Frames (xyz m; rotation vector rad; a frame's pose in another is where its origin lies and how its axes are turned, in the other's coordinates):
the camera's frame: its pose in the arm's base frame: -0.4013 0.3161 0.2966 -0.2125 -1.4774 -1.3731
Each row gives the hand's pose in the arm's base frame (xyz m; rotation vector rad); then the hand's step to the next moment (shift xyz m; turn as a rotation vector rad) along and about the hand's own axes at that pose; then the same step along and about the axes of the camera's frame.
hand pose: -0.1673 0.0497 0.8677 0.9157 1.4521 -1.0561
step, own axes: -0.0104 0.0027 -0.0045 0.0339 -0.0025 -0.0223
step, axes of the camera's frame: 0.0040 0.0097 0.0050 -0.0287 -0.0234 0.0168
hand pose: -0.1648 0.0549 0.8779 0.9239 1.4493 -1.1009
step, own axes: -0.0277 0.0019 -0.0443 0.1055 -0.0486 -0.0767
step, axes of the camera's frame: 0.0025 0.0271 0.0446 -0.0649 -0.0994 0.0727
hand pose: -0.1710 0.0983 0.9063 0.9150 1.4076 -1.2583
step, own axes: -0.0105 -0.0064 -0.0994 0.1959 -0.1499 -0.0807
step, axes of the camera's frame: -0.0329 0.0203 0.0924 -0.0537 -0.2305 0.1065
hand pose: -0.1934 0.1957 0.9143 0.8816 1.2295 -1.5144
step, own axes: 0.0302 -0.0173 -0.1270 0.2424 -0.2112 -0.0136
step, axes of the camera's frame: -0.0855 -0.0158 0.0989 0.0046 -0.3109 0.0828
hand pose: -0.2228 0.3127 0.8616 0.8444 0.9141 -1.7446
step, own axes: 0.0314 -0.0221 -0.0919 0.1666 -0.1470 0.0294
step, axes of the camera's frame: -0.0784 -0.0305 0.0533 0.0369 -0.2177 0.0383
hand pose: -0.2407 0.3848 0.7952 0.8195 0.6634 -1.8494
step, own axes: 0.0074 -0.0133 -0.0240 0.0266 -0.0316 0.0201
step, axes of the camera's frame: -0.0205 -0.0121 0.0155 0.0227 -0.0392 0.0079
